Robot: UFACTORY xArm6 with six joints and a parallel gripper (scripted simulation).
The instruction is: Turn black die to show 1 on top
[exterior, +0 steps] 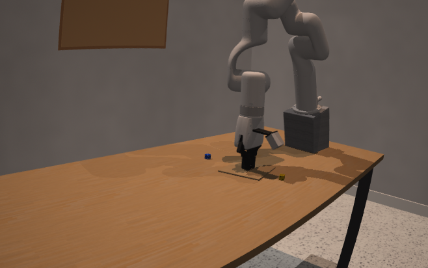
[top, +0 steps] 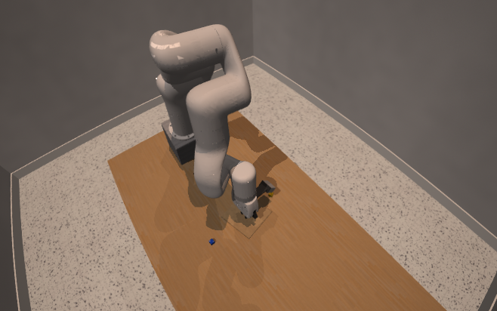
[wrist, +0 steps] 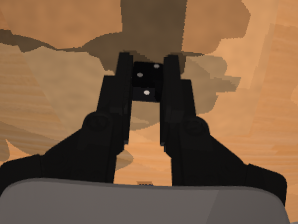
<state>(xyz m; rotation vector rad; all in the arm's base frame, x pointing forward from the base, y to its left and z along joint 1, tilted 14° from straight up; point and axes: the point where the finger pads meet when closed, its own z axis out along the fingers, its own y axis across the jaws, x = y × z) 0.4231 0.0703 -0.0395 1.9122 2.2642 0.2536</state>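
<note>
The black die lies 10 mm below my hand. Also, from my hand: yellow die 20 mm behind, 130 mm to the left, 20 mm below; then tan mat 20 mm below; then blue die 40 mm ahead, 170 mm to the right, 20 mm below.
</note>
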